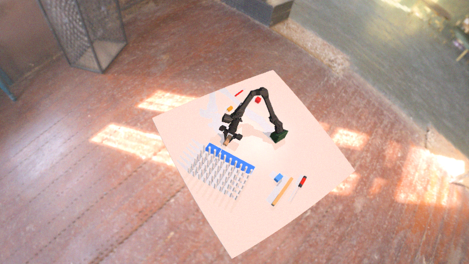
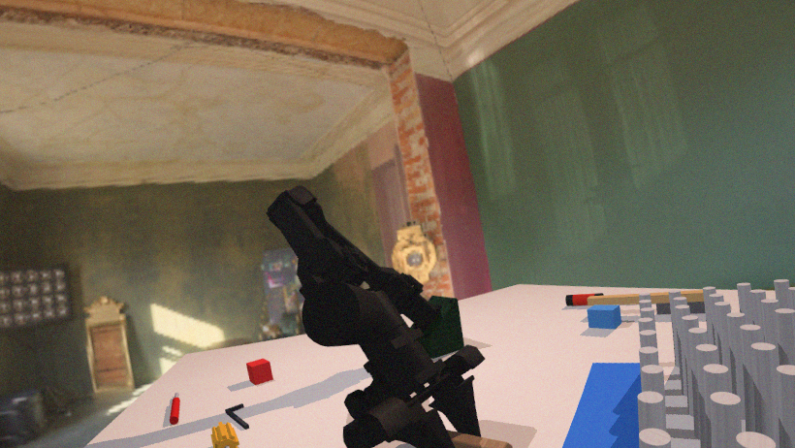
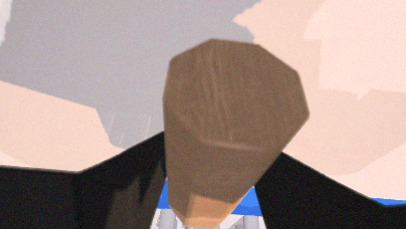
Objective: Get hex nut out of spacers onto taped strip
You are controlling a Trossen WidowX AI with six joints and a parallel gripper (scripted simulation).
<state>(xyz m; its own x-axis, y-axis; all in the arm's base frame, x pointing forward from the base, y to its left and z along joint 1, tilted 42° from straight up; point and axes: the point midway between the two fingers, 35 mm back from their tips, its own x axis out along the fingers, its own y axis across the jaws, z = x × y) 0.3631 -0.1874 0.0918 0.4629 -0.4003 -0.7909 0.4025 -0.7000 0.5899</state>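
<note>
Right now the blue block is 13 cm behind my gripper tip, 48 cm to the left of it and 1 cm above it. The rest, counted from my gripper tip: yellow piece 20 cm behind, 24 cm to the right, 1 cm above; then allen key 32 cm behind, 23 cm to the right, 1 cm below; then blue taped strip 7 cm ahead, 13 cm to the left, 1 cm below.
</note>
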